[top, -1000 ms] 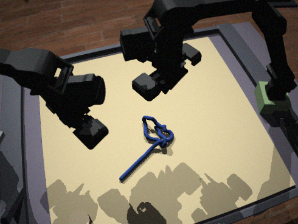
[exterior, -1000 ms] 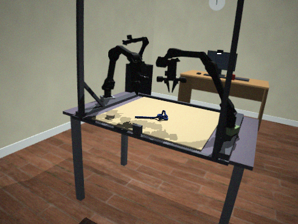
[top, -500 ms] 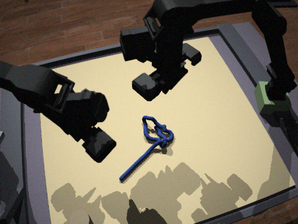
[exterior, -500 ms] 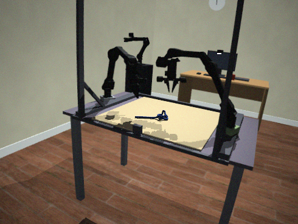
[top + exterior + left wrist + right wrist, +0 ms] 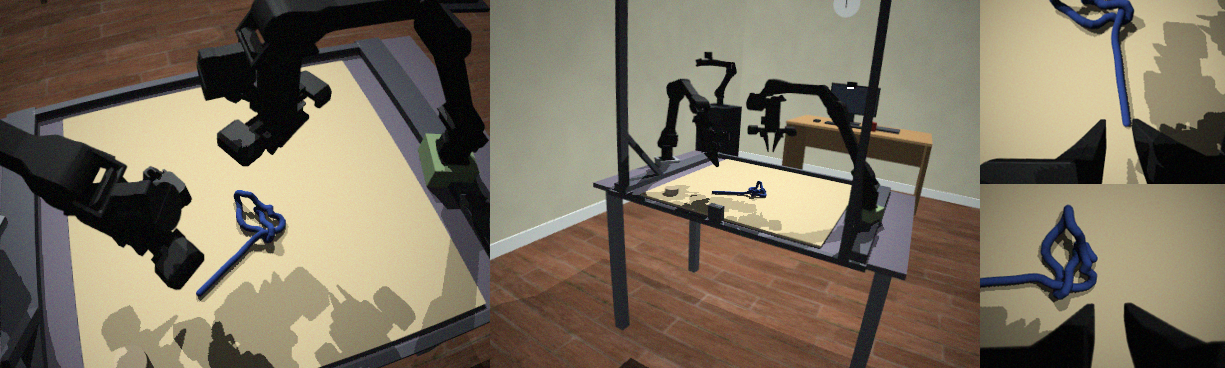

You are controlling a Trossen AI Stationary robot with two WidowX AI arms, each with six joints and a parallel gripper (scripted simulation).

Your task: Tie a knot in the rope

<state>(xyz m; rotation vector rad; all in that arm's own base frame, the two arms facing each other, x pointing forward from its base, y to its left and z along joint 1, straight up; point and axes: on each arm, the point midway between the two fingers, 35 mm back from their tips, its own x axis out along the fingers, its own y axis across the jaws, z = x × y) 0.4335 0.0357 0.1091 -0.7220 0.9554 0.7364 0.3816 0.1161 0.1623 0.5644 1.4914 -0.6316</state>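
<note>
The tan mat is 20 mm ahead of my right hand, 40 mm to the left of it and 210 mm below it.
</note>
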